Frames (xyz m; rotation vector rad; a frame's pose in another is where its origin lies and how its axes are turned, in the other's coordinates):
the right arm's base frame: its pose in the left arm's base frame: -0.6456 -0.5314 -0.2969 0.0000 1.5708 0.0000
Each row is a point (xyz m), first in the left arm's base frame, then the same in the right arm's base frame.
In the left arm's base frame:
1: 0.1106 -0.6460 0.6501
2: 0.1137 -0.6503 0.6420
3: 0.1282 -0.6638 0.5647
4: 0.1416 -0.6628 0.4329
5: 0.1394 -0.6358 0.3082
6: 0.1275 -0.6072 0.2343
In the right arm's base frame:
1: -0.9470 -0.1146 0.7562
2: -0.9389 -0.1189 0.7593
3: -0.8616 -0.1324 0.7738
4: -0.7298 -0.1314 0.7872
5: -0.6051 -0.1044 0.7850
6: -0.5312 -0.0758 0.7731

